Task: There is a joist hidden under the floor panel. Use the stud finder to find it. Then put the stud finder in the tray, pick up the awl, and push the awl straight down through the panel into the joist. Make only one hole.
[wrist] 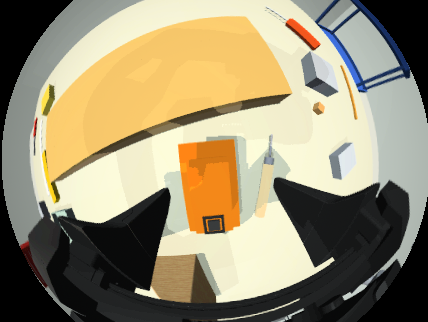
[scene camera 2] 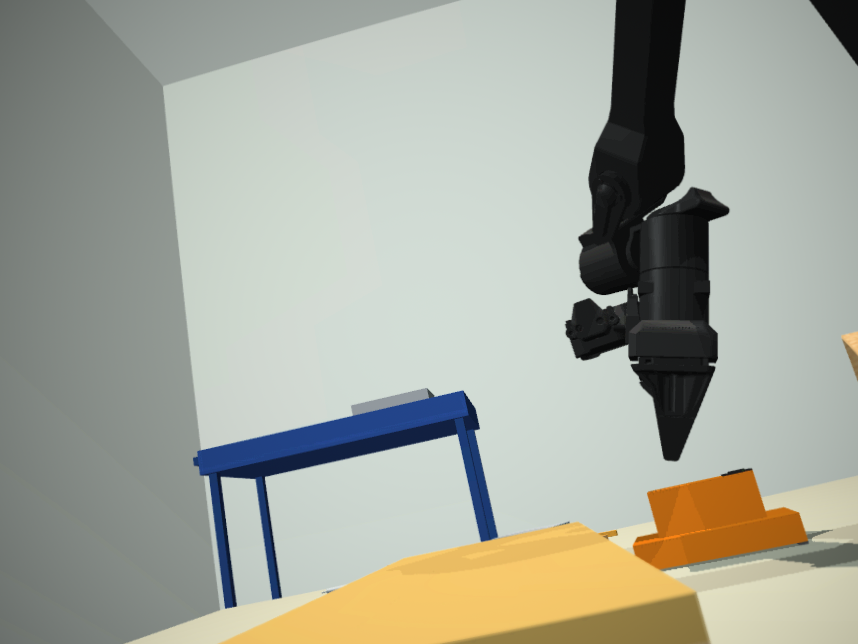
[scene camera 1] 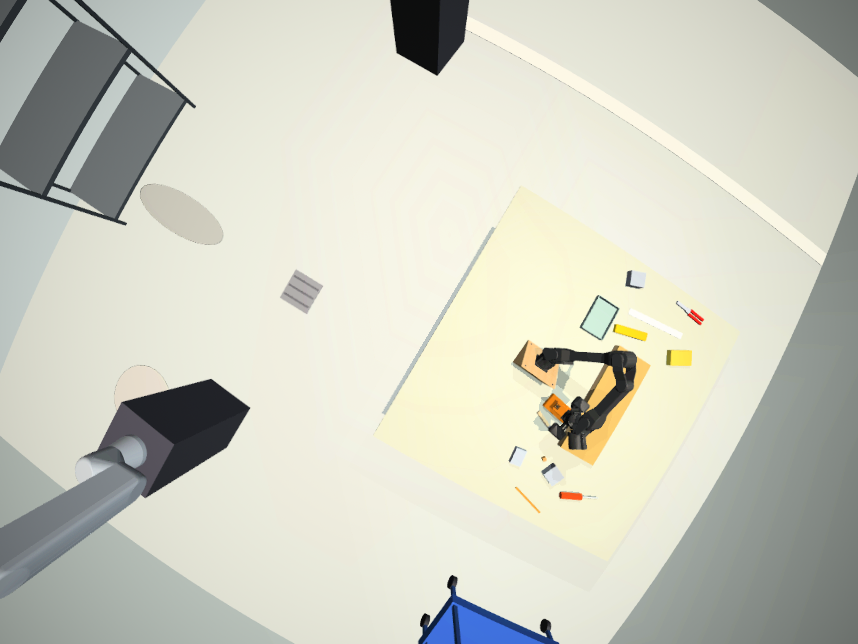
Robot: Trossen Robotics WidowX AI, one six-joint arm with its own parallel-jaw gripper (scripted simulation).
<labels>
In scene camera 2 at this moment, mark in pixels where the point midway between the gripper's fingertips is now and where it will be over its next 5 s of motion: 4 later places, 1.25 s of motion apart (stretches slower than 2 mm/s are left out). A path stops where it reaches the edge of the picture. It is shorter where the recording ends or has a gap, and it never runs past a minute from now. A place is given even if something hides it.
My gripper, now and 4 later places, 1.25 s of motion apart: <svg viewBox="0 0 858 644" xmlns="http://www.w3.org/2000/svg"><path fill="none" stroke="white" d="M671 460L689 501L684 479L576 405L468 444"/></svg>
</labels>
